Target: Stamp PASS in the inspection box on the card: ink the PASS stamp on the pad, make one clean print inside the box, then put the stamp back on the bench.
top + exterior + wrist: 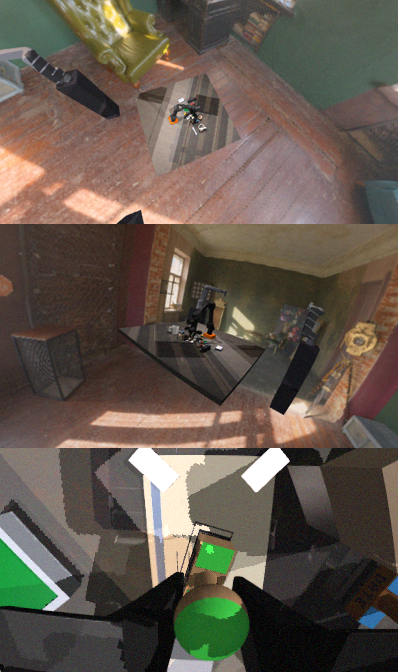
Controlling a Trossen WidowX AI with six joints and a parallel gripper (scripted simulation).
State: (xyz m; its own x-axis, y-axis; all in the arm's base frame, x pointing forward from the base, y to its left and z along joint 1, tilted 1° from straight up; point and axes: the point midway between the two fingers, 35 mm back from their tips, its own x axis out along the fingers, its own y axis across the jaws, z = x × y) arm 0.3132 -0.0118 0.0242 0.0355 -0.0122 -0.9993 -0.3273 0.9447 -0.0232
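The cream card lies 1 cm ahead of my gripper tip and 3 cm below it. Also, from my gripper tip: green ink pad 7 cm behind, 12 cm to the left, 2 cm below.
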